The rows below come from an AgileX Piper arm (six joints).
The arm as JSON. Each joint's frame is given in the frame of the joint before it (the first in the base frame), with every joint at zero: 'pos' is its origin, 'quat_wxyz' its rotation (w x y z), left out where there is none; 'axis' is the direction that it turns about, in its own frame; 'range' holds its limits. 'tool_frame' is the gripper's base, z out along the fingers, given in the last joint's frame.
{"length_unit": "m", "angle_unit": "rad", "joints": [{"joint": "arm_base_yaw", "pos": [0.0, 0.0, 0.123], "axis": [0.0, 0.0, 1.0], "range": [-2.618, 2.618]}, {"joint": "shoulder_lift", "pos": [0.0, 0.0, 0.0], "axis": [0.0, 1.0, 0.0], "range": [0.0, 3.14]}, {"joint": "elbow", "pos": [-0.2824, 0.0, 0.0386], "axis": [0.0, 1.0, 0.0], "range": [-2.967, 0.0]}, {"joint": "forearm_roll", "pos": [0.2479, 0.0, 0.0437], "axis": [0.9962, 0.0, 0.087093], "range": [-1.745, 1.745]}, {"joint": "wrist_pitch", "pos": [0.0, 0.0, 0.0], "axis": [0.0, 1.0, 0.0], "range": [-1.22, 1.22]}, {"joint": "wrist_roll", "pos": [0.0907, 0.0, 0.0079], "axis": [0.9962, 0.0, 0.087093], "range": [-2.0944, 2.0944]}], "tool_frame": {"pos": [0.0, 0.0, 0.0], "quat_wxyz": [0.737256, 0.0, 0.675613, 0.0]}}
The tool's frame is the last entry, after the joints.
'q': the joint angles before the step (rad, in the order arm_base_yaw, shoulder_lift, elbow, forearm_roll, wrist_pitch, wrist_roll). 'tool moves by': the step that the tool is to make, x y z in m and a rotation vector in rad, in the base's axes. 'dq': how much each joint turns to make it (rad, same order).
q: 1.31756 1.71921 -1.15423 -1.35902 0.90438 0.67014
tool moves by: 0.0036 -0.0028 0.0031 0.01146 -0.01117 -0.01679
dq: -0.01015 -0.00634 0.00014 -0.01139 0.00772 0.01207
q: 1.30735 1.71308 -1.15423 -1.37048 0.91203 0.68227
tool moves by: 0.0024 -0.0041 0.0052 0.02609 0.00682 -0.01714
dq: -0.01023 -0.01649 -0.00010 0.01002 -0.00123 0.00839
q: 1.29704 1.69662 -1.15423 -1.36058 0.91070 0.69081
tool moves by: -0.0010 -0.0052 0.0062 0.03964 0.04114 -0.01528
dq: -0.00577 -0.02786 -0.00002 0.05277 -0.01233 -0.00507
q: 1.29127 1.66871 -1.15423 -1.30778 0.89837 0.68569
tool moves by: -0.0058 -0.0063 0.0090 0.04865 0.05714 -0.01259
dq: 0.00516 -0.04072 -0.00028 0.07979 -0.00730 -0.01610
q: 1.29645 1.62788 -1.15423 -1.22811 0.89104 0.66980
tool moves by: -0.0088 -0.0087 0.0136 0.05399 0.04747 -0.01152
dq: 0.01386 -0.05484 0.00022 0.07557 0.00806 -0.01668
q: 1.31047 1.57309 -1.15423 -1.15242 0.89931 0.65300
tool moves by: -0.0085 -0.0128 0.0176 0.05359 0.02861 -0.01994
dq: 0.01451 -0.06630 -0.00003 0.05751 0.02812 -0.01322
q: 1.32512 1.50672 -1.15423 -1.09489 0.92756 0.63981
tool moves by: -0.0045 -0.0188 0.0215 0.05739 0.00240 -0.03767
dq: 0.00282 -0.07765 -0.00024 0.02722 0.04232 -0.00400
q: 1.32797 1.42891 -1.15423 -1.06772 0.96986 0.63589
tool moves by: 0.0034 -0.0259 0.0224 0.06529 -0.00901 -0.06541
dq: -0.03105 -0.08412 -0.00025 0.01319 0.03792 -0.00061
